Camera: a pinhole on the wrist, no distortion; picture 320 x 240 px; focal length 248.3 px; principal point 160.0 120.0 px. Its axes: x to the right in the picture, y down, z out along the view. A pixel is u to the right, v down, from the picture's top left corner.
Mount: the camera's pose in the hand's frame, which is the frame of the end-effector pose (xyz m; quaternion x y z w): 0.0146 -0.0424 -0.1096 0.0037 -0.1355 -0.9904 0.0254
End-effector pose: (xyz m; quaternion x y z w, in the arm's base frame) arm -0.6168 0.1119 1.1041 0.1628 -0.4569 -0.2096 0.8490
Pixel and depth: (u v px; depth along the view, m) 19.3 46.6 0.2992
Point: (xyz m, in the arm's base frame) -0.6336 0.1234 1.3718
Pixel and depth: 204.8 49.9 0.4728
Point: -0.8767 0.3070 1.3064
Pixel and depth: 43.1 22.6 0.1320
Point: -0.5746 0.1147 1.1787
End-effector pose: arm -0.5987 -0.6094 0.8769 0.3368 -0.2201 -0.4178 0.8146
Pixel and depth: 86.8 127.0 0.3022
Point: -0.6425 -0.7442 1.0346
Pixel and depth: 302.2 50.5 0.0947
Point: -0.6027 -0.5627 0.8606
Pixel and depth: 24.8 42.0 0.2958
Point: -0.5310 -0.7454 1.0901
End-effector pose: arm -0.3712 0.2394 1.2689 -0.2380 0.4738 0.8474 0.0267
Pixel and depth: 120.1 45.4 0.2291
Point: -0.4694 0.2590 1.3591
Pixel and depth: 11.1 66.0 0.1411
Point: -0.4706 0.2208 1.2590
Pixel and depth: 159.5 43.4 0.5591
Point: -0.5893 0.4013 1.6529
